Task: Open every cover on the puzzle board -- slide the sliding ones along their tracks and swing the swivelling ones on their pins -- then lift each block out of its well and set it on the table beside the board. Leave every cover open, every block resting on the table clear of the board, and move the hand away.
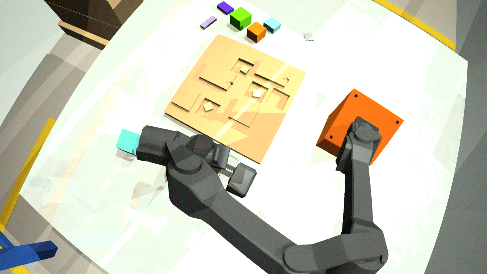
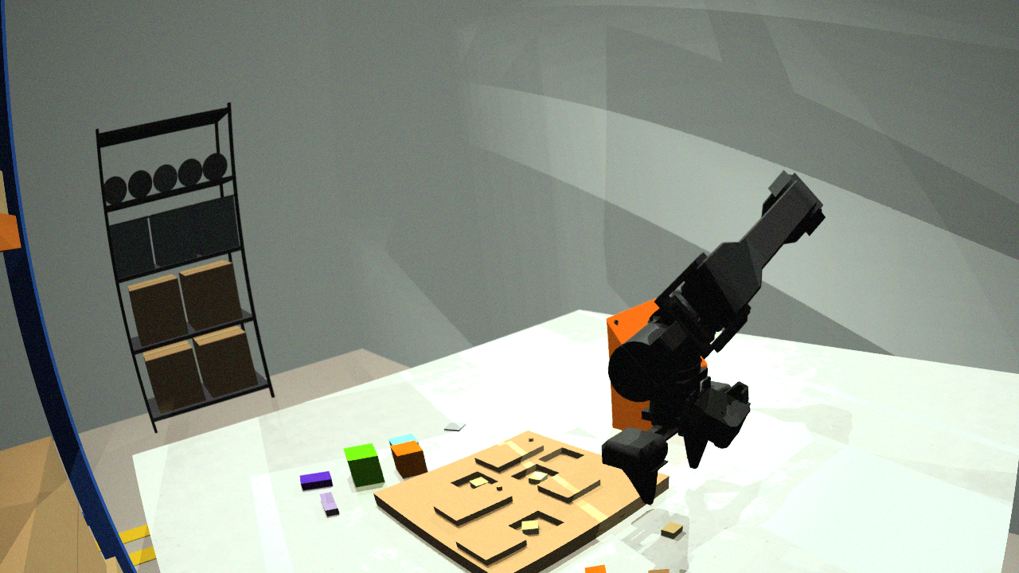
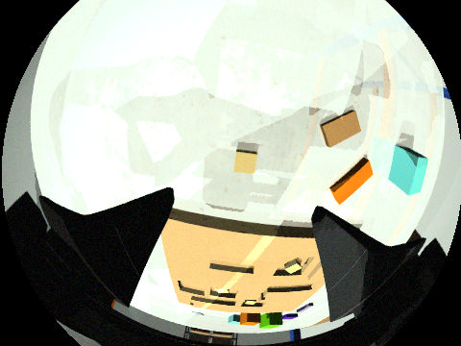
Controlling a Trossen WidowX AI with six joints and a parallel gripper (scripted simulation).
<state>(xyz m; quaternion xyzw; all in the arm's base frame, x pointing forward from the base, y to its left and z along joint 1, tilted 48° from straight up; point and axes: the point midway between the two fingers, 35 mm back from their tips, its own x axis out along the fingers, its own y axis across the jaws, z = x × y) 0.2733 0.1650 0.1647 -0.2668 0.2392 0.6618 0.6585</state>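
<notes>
The tan slab lies 9 cm ahead of my gripper tip, 7 cm below it and 6 cm to the left of it. Round my gripper tip: orange cube: 43 cm to the right, 11 cm ahead, 5 cm below; teal cube: 24 cm ahead, 5 cm to the left, 5 cm below; orange flat piece: 13 cm ahead, 7 cm below, 1 cm to the left.
</notes>
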